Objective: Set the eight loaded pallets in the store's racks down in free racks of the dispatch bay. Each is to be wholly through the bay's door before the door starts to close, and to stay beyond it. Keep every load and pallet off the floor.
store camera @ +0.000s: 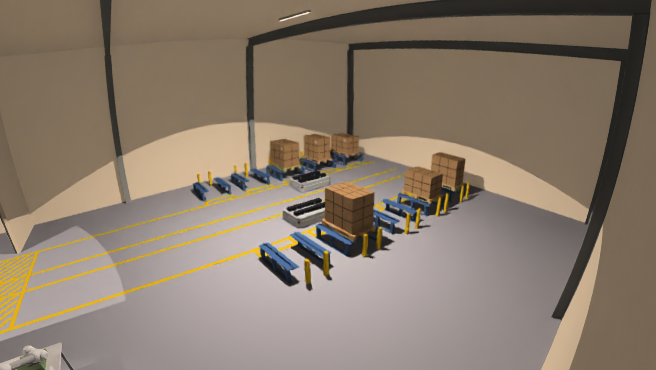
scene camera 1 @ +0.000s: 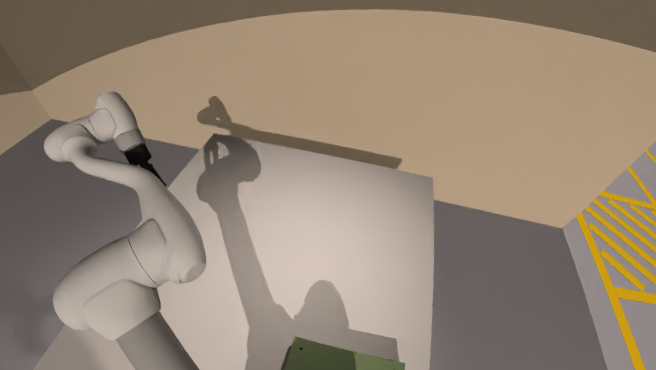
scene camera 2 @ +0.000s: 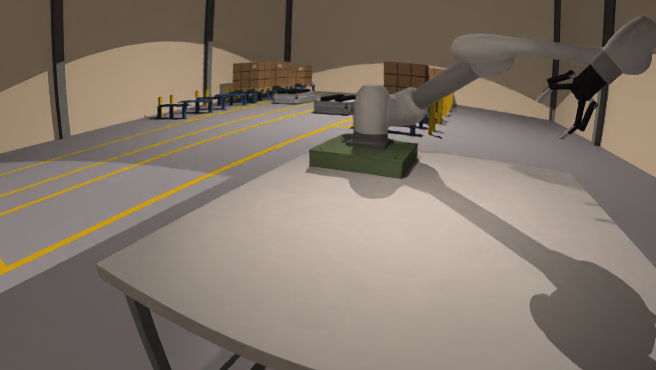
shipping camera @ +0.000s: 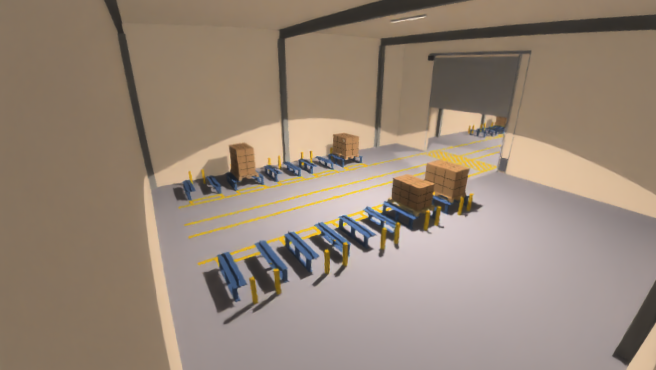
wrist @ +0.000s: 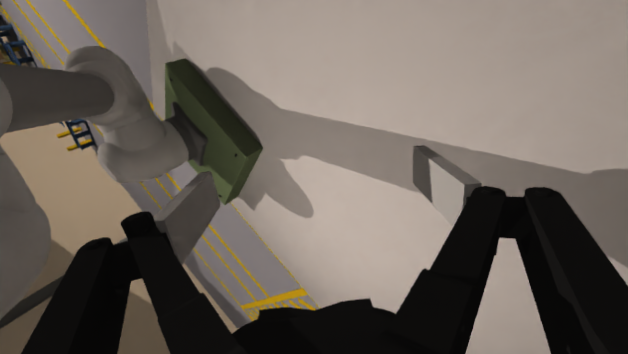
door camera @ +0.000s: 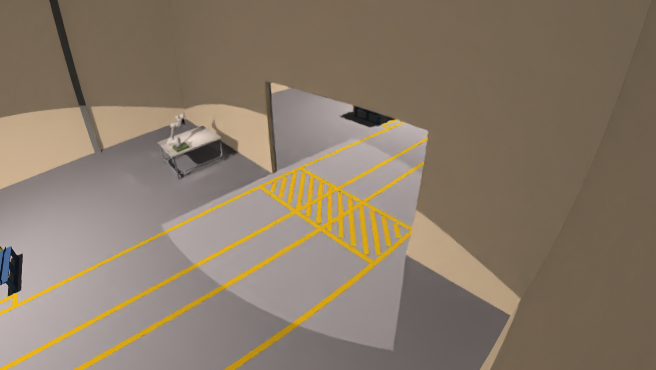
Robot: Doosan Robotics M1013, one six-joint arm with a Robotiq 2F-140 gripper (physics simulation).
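Where they show: gripper, between the fingertips: [scene camera 2: 549, 119] [wrist: 313, 177] [door camera: 183, 126]; arm's base, origin of its link: [scene camera 2: 370, 143] [wrist: 189, 135] [door camera: 178, 146].
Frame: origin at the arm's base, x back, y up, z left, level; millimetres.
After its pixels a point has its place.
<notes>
In the store camera view, a pallet with brown cartons [store camera: 349, 207] @(x 6840, y 352, z -747 mm) stands in the near right rack row; two more loads [store camera: 423, 183] @(x 10231, y 124, z -888 mm) [store camera: 448, 170] @(x 11944, y 223, z -900 mm) stand further back. Three loads [store camera: 284, 154] @(x 8580, y 234, z -6283 mm) [store camera: 317, 148] @(x 10306, y 184, z -6367 mm) [store camera: 345, 144] @(x 11958, y 120, z -6384 mm) stand in the left row. One low grey carrier [store camera: 302, 214] @(x 6780, y -474, z -2572 mm) is beside the nearest load, partly hidden by it; another carrier [store camera: 309, 182] @(x 8589, y -500, z -4657 mm) is near the left row. Both tops seem unloaded. In the dispatch bay, loads [shipping camera: 242, 161] @(x -12382, y 249, z -6406 mm) [shipping camera: 346, 145] @(x -7453, y 194, z -6381 mm) [shipping camera: 412, 192] @(x -9177, y 174, z -912 mm) [shipping camera: 446, 179] @(x -7498, y 217, z -949 mm) stand in racks; other racks [shipping camera: 301, 246] @(x -12718, y -472, z -1142 mm) are free. The door's grey panel [shipping camera: 475, 85] @(x -1937, y 2954, z -3663 mm) leaves its lower opening open. My gripper [scene camera 2: 551, 118] @(x -460, y 264, z 729 mm) [wrist: 313, 177] @(x -460, y 264, z 729 mm) is open and empty.
The arm stands on a green base [scene camera 2: 357, 157] @(x -244, y -9, z 19 mm) [wrist: 220, 142] @(x -140, y -2, z 140 mm) on a pale table [scene camera 2: 300, 250] @(x -906, y -70, z 105 mm) [door camera: 205, 136] @(x -918, y -69, z 173 mm) beside the doorway. Yellow hatching [door camera: 330, 189] @(x -2341, y -819, z -3539 mm) crosses the floor at the door. Yellow posts [store camera: 307, 272] [shipping camera: 327, 262] stand at the outer ends of racks. Dark columns [store camera: 250, 100] @(x 8063, y 2390, z -8138 mm) line the walls.
</notes>
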